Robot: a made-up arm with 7 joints. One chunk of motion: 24 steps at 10 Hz.
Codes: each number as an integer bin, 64 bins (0 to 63) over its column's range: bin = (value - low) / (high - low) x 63, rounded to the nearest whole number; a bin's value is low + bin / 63 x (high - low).
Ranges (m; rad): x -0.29..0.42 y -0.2..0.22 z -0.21..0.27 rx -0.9..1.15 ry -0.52..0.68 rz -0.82..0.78
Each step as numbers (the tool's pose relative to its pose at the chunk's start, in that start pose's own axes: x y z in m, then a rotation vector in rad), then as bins.
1 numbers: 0.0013 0.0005 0.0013 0.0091 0.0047 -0.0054
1 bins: 26 30 28 28 28 32
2 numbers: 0.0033 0.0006 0.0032 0.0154 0.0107 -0.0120
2 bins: 26 30 28 28 28 32
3 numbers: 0.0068 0.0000 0.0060 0.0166 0.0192 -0.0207
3 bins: 26 30 28 28 28 31
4 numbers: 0.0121 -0.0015 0.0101 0.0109 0.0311 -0.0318
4 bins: 27 30 29 28 29 31
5 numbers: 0.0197 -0.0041 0.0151 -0.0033 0.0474 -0.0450
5 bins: 27 29 30 28 30 31
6 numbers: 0.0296 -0.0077 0.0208 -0.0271 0.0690 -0.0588
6 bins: 28 29 30 27 31 30
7 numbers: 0.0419 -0.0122 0.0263 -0.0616 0.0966 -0.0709
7 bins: 29 28 31 26 32 29
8 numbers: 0.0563 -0.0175 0.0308 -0.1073 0.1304 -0.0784
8 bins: 31 27 32 24 34 29
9 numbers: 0.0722 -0.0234 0.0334 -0.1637 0.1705 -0.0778
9 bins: 32 26 32 23 36 29
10 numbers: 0.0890 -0.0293 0.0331 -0.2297 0.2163 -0.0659
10 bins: 34 26 32 21 39 30
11 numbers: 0.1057 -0.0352 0.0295 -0.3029 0.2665 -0.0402
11 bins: 35 25 31 18 41 31
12 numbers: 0.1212 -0.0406 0.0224 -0.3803 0.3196 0.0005
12 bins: 36 24 31 16 44 32
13 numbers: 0.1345 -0.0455 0.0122 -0.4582 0.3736 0.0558
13 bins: 38 23 29 14 47 34
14 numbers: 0.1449 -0.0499 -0.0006 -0.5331 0.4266 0.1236
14 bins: 39 23 27 11 50 37
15 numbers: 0.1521 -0.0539 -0.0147 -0.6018 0.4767 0.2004
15 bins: 39 22 26 9 52 40
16 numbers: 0.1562 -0.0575 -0.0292 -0.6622 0.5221 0.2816
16 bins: 40 21 24 7 55 43
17 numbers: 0.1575 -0.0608 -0.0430 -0.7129 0.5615 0.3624
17 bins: 40 21 22 6 57 47
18 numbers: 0.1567 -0.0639 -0.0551 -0.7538 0.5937 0.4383
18 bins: 40 20 20 4 58 50
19 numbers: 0.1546 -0.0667 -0.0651 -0.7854 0.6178 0.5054
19 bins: 39 20 19 4 60 52
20 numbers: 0.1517 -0.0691 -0.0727 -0.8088 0.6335 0.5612
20 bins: 39 20 18 3 61 54
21 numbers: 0.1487 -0.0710 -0.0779 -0.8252 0.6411 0.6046
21 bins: 39 19 17 2 61 56
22 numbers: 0.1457 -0.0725 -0.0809 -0.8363 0.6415 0.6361
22 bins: 39 19 17 2 61 57
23 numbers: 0.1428 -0.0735 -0.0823 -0.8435 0.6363 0.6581
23 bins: 38 19 17 2 61 58
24 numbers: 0.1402 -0.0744 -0.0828 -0.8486 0.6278 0.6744
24 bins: 38 19 17 2 60 59
